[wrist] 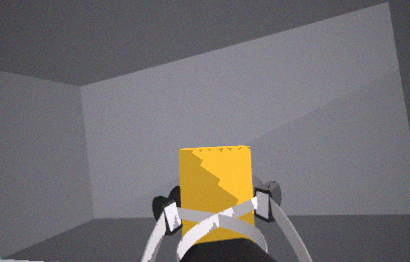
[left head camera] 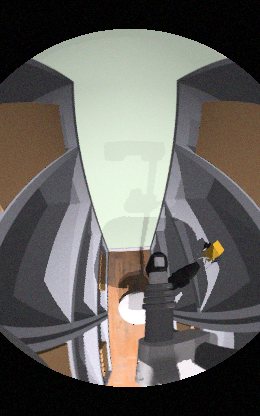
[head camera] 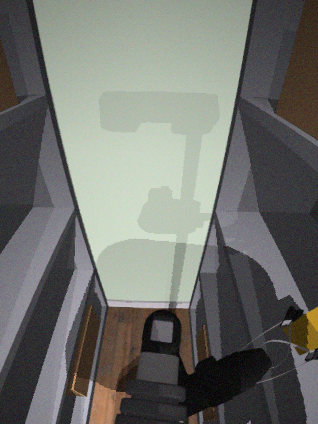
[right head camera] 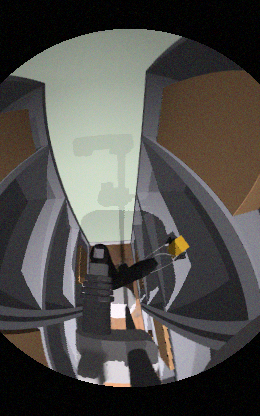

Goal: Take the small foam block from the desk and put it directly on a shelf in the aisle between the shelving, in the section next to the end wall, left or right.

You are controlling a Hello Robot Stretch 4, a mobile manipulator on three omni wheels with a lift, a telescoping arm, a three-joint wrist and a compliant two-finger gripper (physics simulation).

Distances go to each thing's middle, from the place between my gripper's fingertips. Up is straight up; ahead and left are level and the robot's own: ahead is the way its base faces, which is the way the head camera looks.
The small yellow foam block (wrist: 212,179) is 10 mm behind my hand and 20 mm to the left of it.
